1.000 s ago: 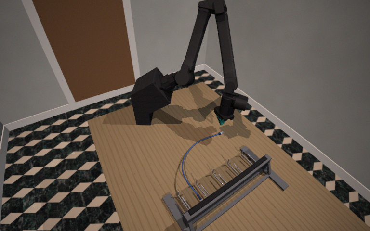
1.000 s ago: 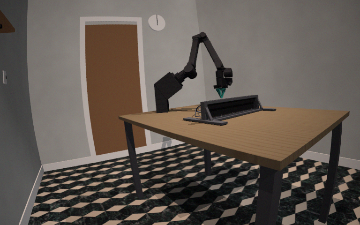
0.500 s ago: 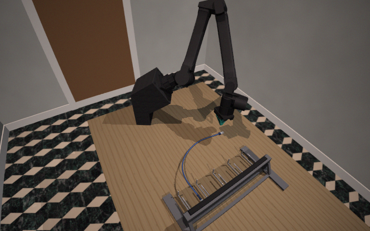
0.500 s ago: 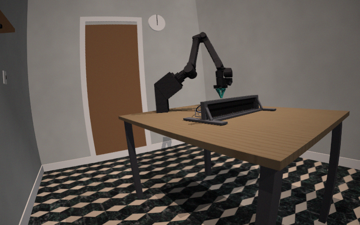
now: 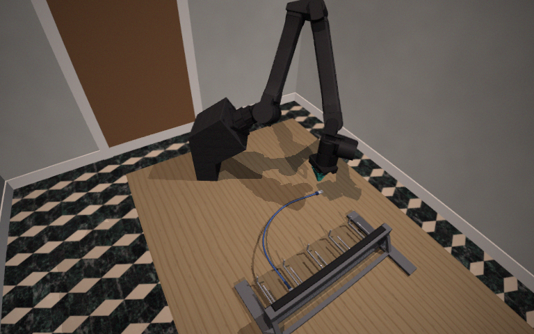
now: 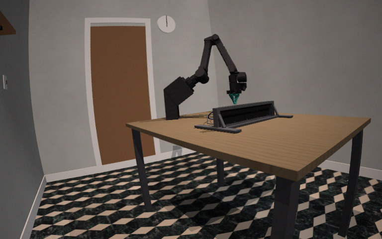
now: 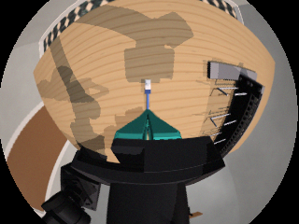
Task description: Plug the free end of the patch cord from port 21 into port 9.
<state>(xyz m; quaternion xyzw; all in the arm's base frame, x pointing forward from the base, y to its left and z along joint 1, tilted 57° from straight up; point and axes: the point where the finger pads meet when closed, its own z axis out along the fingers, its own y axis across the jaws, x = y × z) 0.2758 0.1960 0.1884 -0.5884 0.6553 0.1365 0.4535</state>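
Right now the plug is 20 mm to the left of my hand and 80 mm below it.
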